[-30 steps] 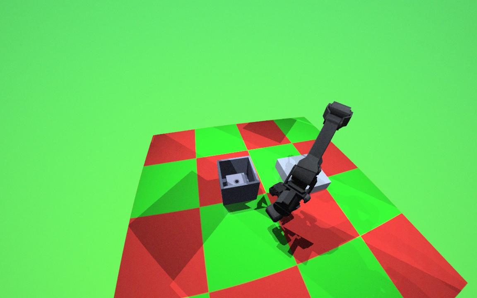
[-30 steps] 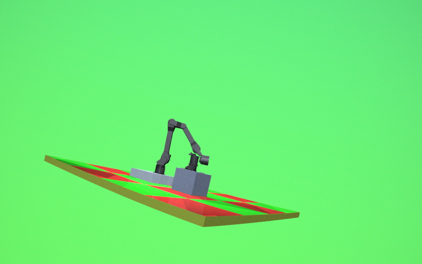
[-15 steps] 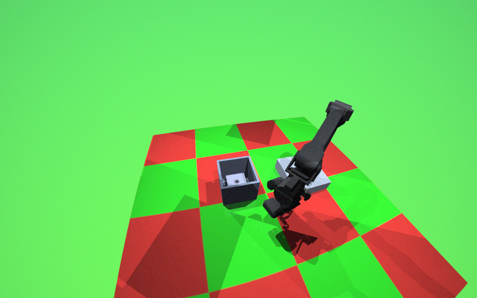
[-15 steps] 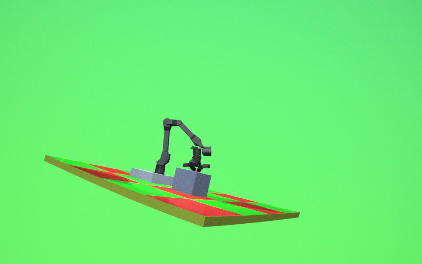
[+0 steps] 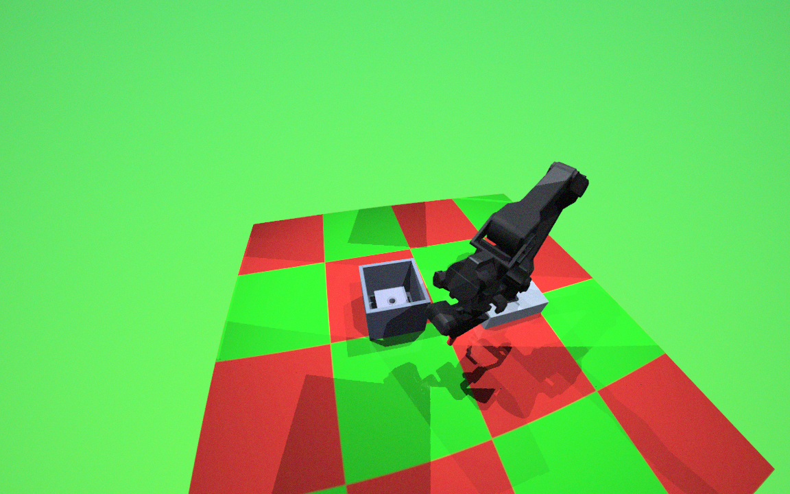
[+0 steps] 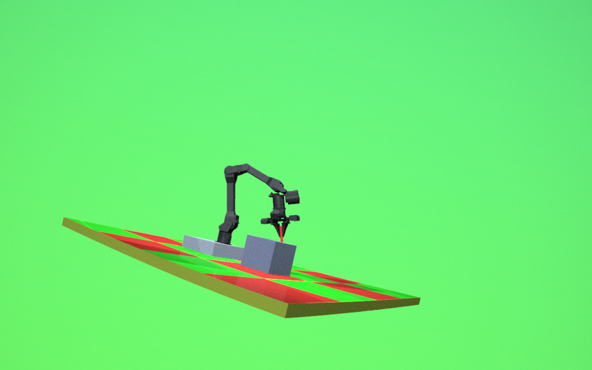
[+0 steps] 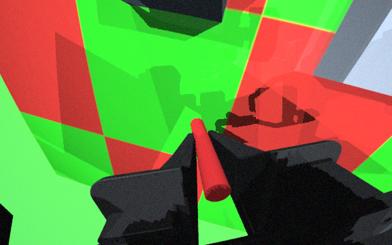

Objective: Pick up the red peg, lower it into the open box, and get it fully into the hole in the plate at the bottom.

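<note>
Now: gripper tip 90 mm short of the plate, 190 mm to the left of it and 110 mm above it.
</note>
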